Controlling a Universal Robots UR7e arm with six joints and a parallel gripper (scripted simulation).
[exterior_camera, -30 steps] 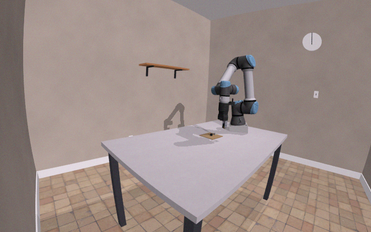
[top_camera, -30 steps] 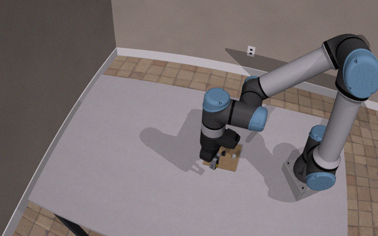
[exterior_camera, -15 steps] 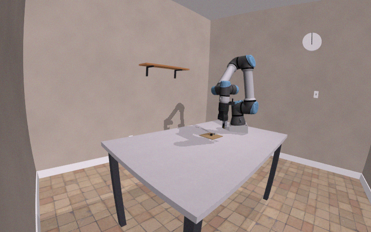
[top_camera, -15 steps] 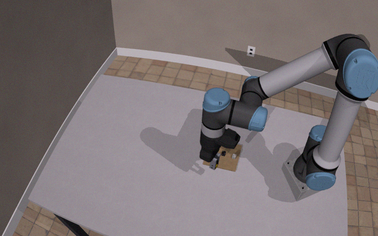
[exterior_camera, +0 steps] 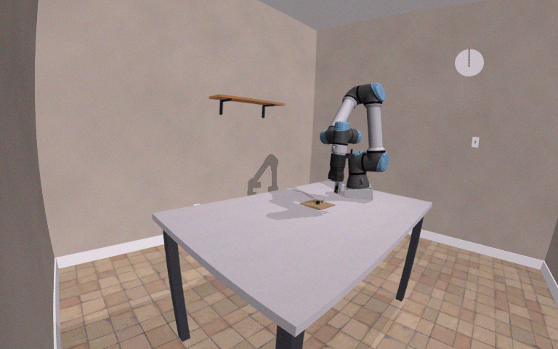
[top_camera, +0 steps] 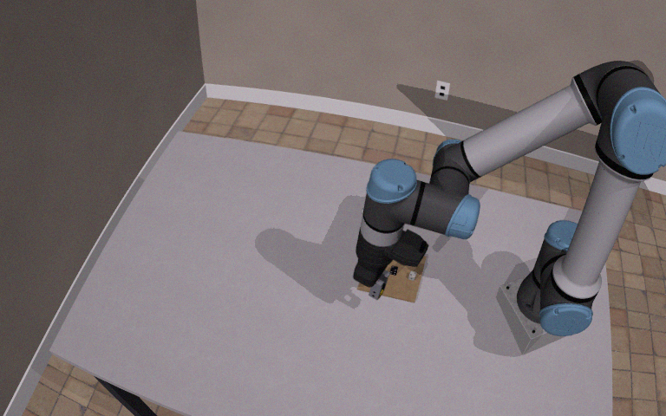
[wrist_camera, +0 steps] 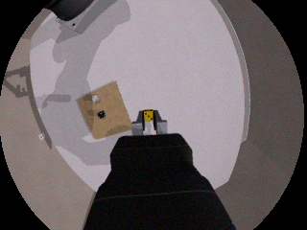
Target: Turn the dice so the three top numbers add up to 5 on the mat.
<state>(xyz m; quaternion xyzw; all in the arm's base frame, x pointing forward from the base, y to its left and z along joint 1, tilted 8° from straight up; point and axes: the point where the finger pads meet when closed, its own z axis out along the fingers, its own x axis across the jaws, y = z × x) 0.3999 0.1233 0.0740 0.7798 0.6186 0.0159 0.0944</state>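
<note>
The yellow die is 1 cm below my hand. From my hand the other things lie so: mat (1 cm behind, 13 cm to the right, 11 cm below); then black die (1 cm behind, 13 cm to the right, 10 cm below); then white die (6 cm behind, 13 cm to the right, 10 cm below).
</note>
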